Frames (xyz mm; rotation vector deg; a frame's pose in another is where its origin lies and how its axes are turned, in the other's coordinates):
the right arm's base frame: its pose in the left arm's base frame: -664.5 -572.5 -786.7 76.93 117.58 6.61
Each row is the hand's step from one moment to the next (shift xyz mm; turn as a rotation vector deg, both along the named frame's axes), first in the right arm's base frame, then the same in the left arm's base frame.
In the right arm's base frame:
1: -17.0 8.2 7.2 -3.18 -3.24 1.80
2: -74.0 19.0 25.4 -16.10 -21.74 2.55
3: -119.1 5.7 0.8 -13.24 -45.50 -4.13
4: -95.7 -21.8 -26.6 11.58 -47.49 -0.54
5: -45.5 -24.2 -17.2 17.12 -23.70 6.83
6: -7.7 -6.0 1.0 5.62 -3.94 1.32
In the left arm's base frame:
1: 14.7 -12.5 6.1 -0.72 -4.68 -1.19
2: 47.4 -60.4 24.2 -11.60 -24.36 -3.22
3: 33.9 -97.7 59.4 -34.69 -31.17 -9.35
4: -9.1 -83.2 57.7 -40.21 -12.23 -24.96
5: -17.7 -44.7 25.2 -18.74 1.46 -23.41
6: -2.2 -9.5 0.5 -3.68 2.52 -5.38

